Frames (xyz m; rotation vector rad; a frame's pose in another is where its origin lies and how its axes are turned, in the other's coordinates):
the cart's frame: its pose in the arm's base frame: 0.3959 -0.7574 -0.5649 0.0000 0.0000 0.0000
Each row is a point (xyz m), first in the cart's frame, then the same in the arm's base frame.
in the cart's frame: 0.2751 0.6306 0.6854
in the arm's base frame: 0.6710 -0.1268 0.1205
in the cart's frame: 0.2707 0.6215 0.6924
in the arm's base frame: 0.6666 -0.1359 0.1275
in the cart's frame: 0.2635 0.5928 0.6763
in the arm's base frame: 0.6594 -0.1646 0.1114
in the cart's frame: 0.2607 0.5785 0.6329
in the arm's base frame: 0.6566 -0.1789 0.0680
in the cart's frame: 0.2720 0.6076 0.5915
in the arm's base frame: 0.6679 -0.1498 0.0266
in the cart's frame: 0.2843 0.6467 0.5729
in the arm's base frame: 0.6802 -0.1107 0.0080
